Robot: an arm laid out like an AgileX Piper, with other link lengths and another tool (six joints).
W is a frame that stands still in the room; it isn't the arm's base.
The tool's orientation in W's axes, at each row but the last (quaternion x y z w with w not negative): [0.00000 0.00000 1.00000 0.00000]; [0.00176 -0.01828 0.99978 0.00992]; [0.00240 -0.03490 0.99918 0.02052]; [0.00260 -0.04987 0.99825 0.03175]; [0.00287 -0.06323 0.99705 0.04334]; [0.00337 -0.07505 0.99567 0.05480]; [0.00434 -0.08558 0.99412 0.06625]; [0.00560 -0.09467 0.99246 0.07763]
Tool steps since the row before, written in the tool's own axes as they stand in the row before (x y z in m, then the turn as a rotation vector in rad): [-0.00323 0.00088 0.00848 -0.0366 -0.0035 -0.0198]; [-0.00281 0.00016 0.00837 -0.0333 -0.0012 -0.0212]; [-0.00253 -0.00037 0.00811 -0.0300 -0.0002 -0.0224]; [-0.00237 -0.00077 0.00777 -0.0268 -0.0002 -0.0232]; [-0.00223 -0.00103 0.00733 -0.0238 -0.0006 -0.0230]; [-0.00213 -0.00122 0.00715 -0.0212 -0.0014 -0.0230]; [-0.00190 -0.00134 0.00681 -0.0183 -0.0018 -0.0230]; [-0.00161 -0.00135 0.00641 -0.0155 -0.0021 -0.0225]
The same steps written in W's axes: [0.00323 -0.00088 0.00848 0.0366 0.0035 -0.0198]; [0.00283 -0.00052 0.00835 0.0333 0.0013 -0.0213]; [0.00257 -0.00030 0.00810 0.0299 0.0005 -0.0225]; [0.00243 -0.00016 0.00779 0.0267 0.0008 -0.0233]; [0.00231 -0.00010 0.00738 0.0238 0.0015 -0.0230]; [0.00224 -0.00010 0.00722 0.0213 0.0025 -0.0228]; [0.00204 -0.00010 0.00690 0.0184 0.0033 -0.0227]; [0.00178 -0.00015 0.00651 0.0157 0.0039 -0.0221]
